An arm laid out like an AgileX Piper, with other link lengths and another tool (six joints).
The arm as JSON. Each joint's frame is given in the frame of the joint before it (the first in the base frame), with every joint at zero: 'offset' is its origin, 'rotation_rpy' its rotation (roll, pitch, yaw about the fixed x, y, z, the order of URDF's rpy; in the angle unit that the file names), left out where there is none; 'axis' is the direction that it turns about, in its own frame. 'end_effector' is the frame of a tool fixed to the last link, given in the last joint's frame.
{
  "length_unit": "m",
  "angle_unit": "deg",
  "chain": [
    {
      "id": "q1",
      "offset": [
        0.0,
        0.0,
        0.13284
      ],
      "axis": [
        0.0,
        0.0,
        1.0
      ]
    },
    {
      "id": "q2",
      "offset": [
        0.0,
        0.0,
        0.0
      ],
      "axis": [
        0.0,
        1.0,
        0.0
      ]
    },
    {
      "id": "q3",
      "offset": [
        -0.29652,
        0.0,
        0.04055
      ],
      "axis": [
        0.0,
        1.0,
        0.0
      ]
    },
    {
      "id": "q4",
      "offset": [
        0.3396,
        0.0,
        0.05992
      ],
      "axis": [
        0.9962,
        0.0,
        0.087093
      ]
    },
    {
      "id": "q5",
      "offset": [
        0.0,
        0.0,
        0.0
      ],
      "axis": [
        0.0,
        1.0,
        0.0
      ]
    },
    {
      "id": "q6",
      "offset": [
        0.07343,
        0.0,
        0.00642
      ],
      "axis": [
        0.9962,
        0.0,
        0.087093
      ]
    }
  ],
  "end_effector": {
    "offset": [
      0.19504,
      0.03,
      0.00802
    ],
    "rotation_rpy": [
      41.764,
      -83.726,
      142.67
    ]
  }
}
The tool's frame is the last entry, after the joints.
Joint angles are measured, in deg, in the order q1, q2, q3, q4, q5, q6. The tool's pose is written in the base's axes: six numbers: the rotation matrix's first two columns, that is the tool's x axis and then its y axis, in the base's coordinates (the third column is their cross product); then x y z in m. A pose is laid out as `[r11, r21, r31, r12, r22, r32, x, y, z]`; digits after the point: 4 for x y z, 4 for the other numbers.
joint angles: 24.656, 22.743, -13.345, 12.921, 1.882, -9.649
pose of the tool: [0.0948, 0.0538, 0.9940, 0.4955, -0.8686, -0.0003, 0.3074, 0.1768, 0.2521]
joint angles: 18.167, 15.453, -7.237, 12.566, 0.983, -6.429
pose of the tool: [0.0820, -0.0160, 0.9965, 0.3871, -0.9208, -0.0466, 0.3104, 0.1353, 0.2364]
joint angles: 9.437, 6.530, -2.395, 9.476, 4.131, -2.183
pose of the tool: [0.0658, -0.0504, 0.9966, 0.2502, -0.9660, -0.0654, 0.3107, 0.0862, 0.2220]
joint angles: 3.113, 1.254, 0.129, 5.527, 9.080, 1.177
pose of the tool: [0.0977, -0.0442, 0.9942, 0.1441, -0.9879, -0.0581, 0.3095, 0.0518, 0.2008]
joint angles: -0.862, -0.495, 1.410, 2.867, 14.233, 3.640
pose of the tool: [0.1756, -0.0483, 0.9833, 0.0680, -0.9958, -0.0611, 0.3073, 0.0295, 0.1726]
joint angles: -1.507, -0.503, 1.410, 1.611, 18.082, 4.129
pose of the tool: [0.2409, -0.0388, 0.9698, 0.0522, -0.9972, -0.0529, 0.3034, 0.0251, 0.1546]
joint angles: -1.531, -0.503, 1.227, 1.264, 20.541, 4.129
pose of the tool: [0.2794, -0.0339, 0.9596, 0.0504, -0.9975, -0.0499, 0.3002, 0.0248, 0.1453]
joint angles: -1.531, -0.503, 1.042, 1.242, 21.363, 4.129
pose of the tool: [0.2900, -0.0337, 0.9564, 0.0501, -0.9975, -0.0503, 0.2991, 0.0248, 0.1435]
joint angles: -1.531, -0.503, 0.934, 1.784, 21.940, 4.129
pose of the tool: [0.2976, -0.0426, 0.9537, 0.0507, -0.9969, -0.0603, 0.2983, 0.0259, 0.1424]
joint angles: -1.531, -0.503, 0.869, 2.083, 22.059, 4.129
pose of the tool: [0.2984, -0.0474, 0.9533, 0.0511, -0.9965, -0.0656, 0.2982, 0.0265, 0.1427]
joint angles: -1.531, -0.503, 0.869, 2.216, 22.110, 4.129
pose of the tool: [0.2992, -0.0496, 0.9529, 0.0513, -0.9964, -0.0679, 0.2981, 0.0267, 0.1426]
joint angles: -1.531, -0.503, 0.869, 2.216, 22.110, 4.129
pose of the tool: [0.2992, -0.0496, 0.9529, 0.0513, -0.9964, -0.0679, 0.2981, 0.0267, 0.1426]
